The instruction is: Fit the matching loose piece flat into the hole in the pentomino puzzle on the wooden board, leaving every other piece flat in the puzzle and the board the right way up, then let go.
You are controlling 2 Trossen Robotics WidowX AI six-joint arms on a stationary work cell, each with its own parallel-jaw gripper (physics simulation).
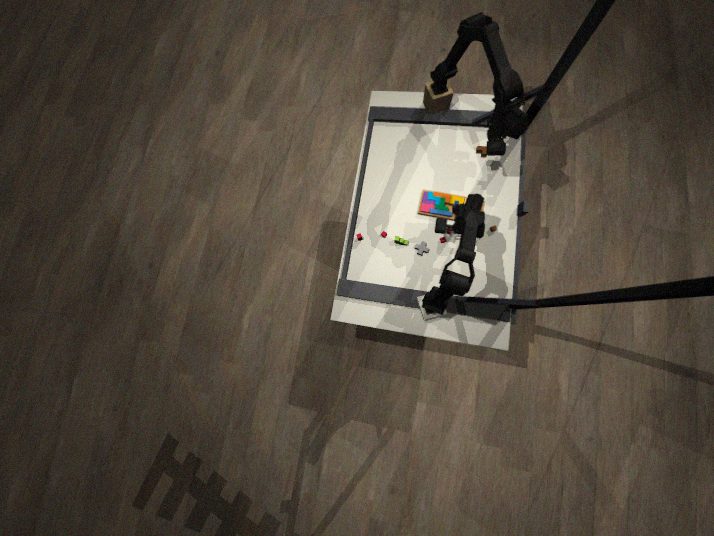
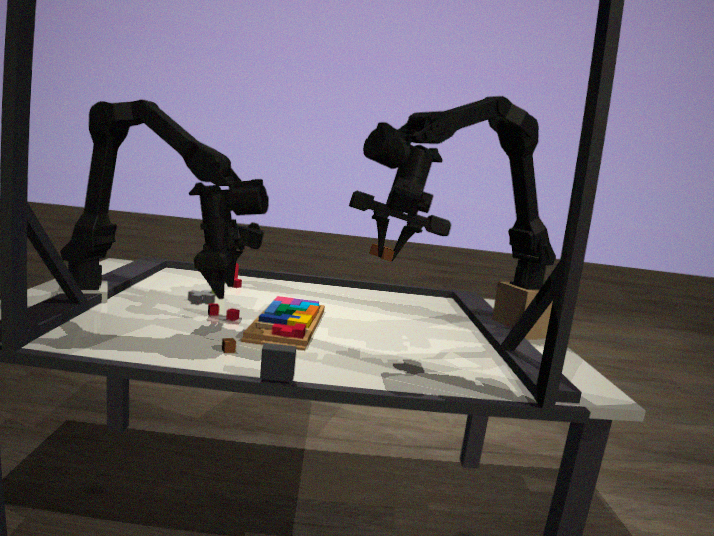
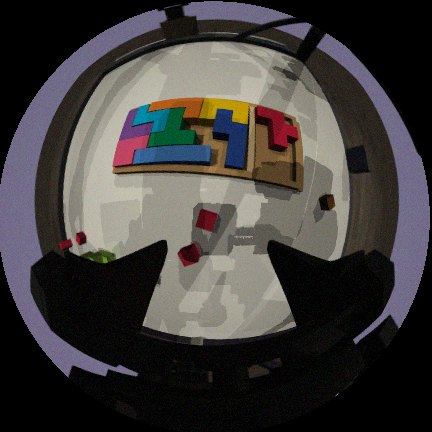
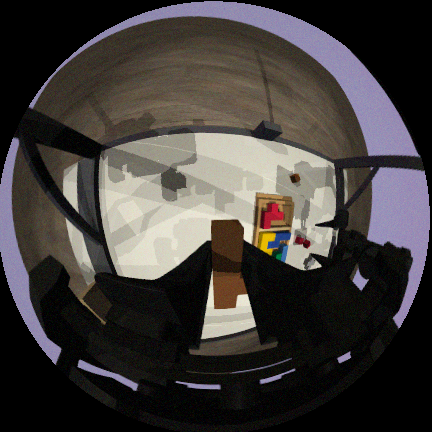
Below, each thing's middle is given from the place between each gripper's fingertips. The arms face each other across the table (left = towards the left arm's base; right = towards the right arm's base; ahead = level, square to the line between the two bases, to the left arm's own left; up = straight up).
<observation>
My left gripper is now 9 cm past the red piece [image 3: 279, 133], 13 cm to the left of it and 4 cm above it. Also, from my left hand: tan box [image 2: 511, 301] (8 cm ahead, 69 cm to the right); then wooden puzzle board [image 2: 258, 332] (13 cm to the right, 5 cm below).
I see my right gripper 30 mm short of the red piece, 160 mm to the right of it and 160 mm above it. Also, from my right hand: tan box (200 mm ahead, 390 mm to the right, 120 mm below); then wooden puzzle board (120 mm ahead, 170 mm to the left, 170 mm below).
</observation>
